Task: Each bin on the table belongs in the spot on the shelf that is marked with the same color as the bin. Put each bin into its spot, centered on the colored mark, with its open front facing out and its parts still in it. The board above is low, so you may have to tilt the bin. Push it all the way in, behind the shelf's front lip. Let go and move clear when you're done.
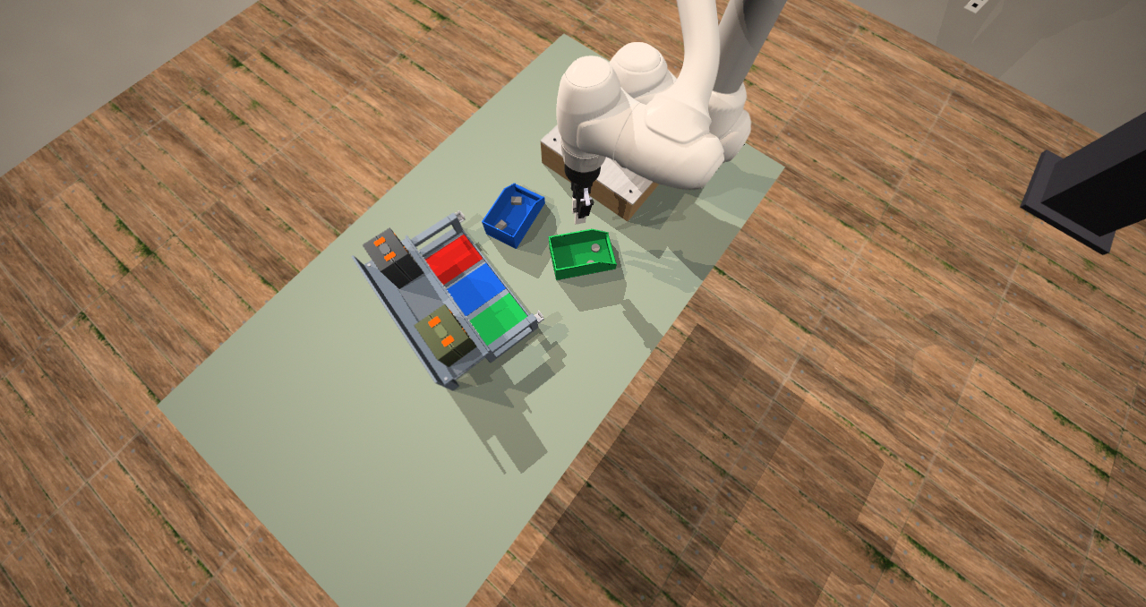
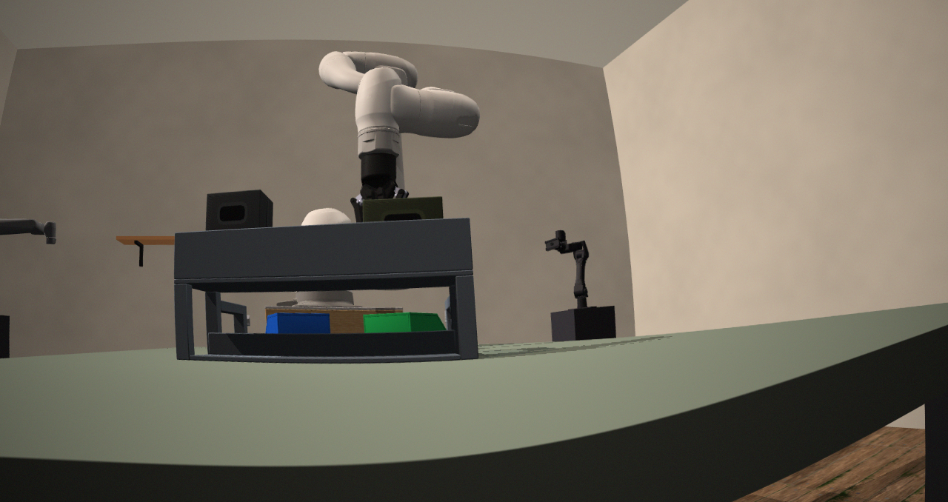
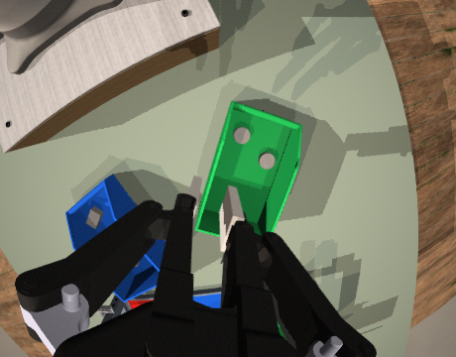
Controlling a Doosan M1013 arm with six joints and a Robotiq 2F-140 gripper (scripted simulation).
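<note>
My gripper is now 15 cm above the green bin, 4 cm to the right of it and 3 cm short of it. From my hand the other things lie so: black box 37 cm ahead, 28 cm to the right, 3 cm below; then olive box 43 cm ahead, 5 cm to the right, 4 cm below; then blue bin 19 cm to the right, 15 cm below, 5 cm ahead.
</note>
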